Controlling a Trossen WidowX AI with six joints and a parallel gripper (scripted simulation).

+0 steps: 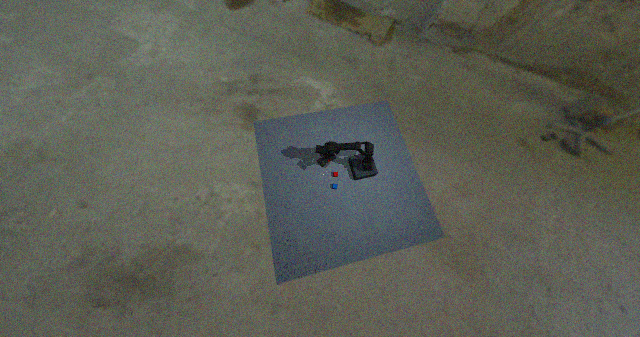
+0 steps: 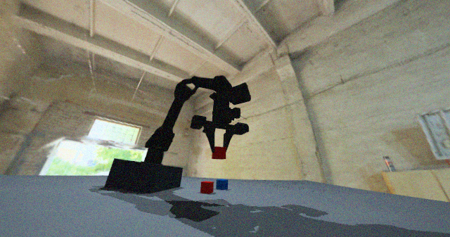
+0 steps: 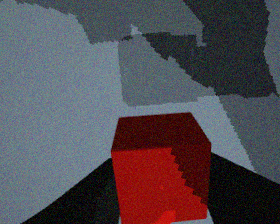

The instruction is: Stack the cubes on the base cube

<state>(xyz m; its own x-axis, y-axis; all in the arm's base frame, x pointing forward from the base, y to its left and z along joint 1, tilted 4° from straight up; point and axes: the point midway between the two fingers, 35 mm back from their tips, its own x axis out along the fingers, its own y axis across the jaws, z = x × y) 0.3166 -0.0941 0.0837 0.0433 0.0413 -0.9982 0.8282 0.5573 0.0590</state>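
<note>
Now: gripper tip 4 cm past the blue cube, 19 cm to the right of it and 10 cm above it.
</note>
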